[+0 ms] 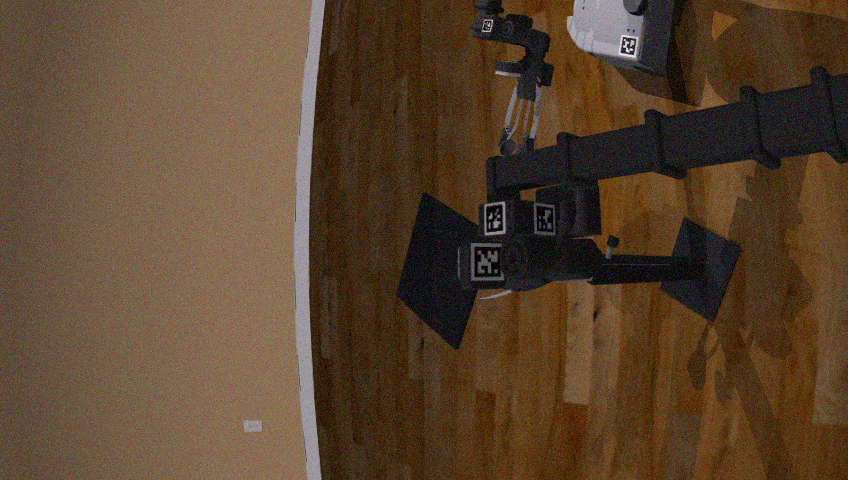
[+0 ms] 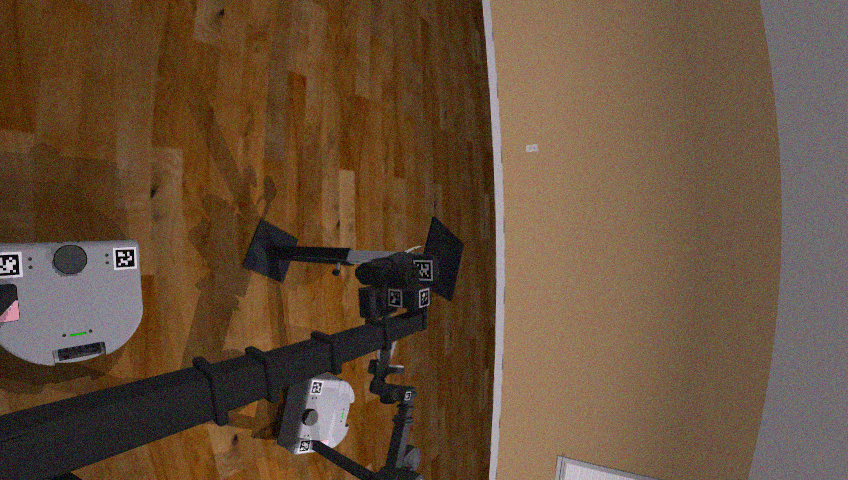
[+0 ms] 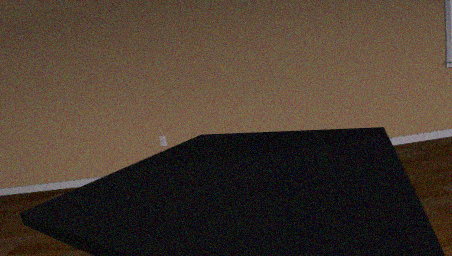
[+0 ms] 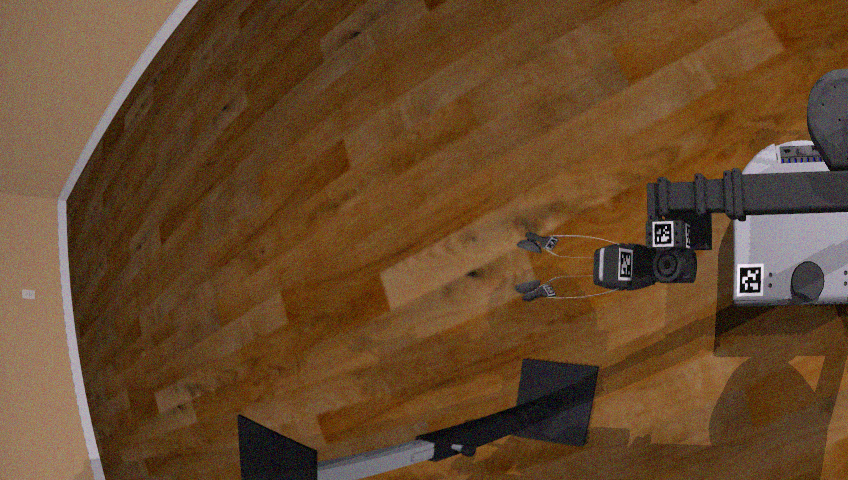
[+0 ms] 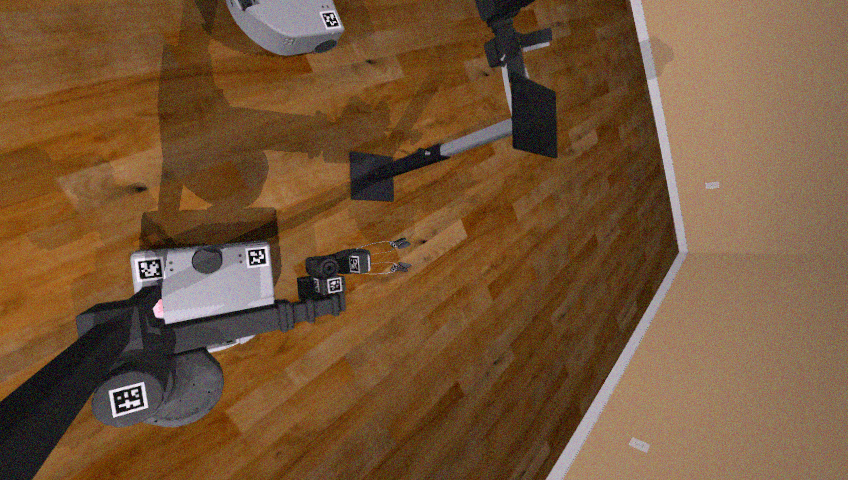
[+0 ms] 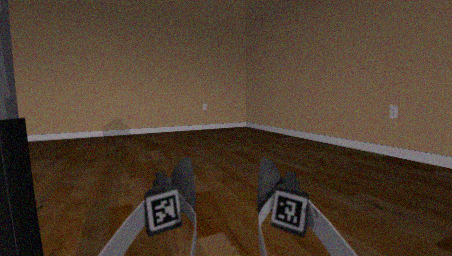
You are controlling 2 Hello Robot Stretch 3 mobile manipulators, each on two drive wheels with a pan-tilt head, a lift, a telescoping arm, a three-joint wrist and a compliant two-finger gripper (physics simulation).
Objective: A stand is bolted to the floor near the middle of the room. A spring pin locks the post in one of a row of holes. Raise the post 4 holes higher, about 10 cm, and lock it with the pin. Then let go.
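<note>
The stand's light grey post [image 2: 368, 256] [image 4: 380, 457] [image 5: 476, 136] rises from a black sleeve [image 4: 487, 425] [image 5: 404, 165] [image 6: 17, 195] and carries a dark top plate [image 1: 437, 267] [image 2: 446, 255] [image 3: 260, 195] [image 4: 276, 452] [image 5: 534, 118]. The pin knob [image 1: 612, 240] [image 2: 336, 270] [image 4: 467, 449] [image 5: 427, 152] sticks out from the sleeve; how deep the pin sits cannot be told. My r1 gripper [image 5: 509, 98] is at the post's top by the plate, which hides its fingertips. My r2 gripper [image 4: 528, 266] [image 5: 402, 255] [image 6: 226, 185] is open and empty, beside the stand and apart from it.
The stand's base plate [image 1: 723, 255] [image 2: 255, 255] [image 4: 565, 428] [image 5: 371, 190] lies on the floor. The r1 base [image 2: 71, 303] [image 5: 291, 29] and r2 base [image 1: 606, 29] [image 2: 330, 410] [image 5: 220, 291] stand on different sides. Walls with white baseboards stand beyond.
</note>
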